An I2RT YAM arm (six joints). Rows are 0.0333 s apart.
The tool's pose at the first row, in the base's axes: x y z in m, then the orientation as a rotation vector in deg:
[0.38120, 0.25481, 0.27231, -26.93, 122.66, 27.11]
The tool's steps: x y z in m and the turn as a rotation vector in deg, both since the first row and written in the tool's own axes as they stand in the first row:
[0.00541, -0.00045, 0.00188, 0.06, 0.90, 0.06]
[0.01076, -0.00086, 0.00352, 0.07, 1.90, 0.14]
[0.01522, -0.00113, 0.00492, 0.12, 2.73, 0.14]
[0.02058, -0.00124, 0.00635, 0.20, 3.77, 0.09]
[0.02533, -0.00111, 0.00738, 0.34, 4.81, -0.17]
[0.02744, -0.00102, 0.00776, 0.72, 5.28, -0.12]
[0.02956, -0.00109, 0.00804, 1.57, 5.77, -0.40]
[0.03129, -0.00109, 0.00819, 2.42, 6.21, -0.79]
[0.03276, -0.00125, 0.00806, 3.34, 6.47, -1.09]
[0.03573, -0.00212, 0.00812, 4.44, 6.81, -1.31]
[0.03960, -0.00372, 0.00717, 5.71, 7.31, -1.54]
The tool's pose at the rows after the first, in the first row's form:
[0.37971, 0.25448, 0.26677, -27.13, 123.55, 26.95]
[0.37807, 0.25409, 0.26142, -27.37, 124.54, 26.84]
[0.37669, 0.25383, 0.25695, -27.61, 125.34, 26.66]
[0.37476, 0.25358, 0.25176, -27.96, 126.33, 26.38]
[0.37278, 0.25344, 0.24732, -28.50, 127.26, 25.92]
[0.37183, 0.25337, 0.24540, -28.39, 127.78, 25.45]
[0.37088, 0.25311, 0.24350, -28.36, 128.27, 24.27]
[0.37003, 0.25291, 0.24200, -28.43, 128.66, 23.03]
[0.36921, 0.25247, 0.24084, -28.31, 128.92, 21.79]
[0.36804, 0.25128, 0.23823, -28.02, 129.29, 20.38]
[0.36605, 0.24883, 0.23532, -27.69, 129.81, 18.74]

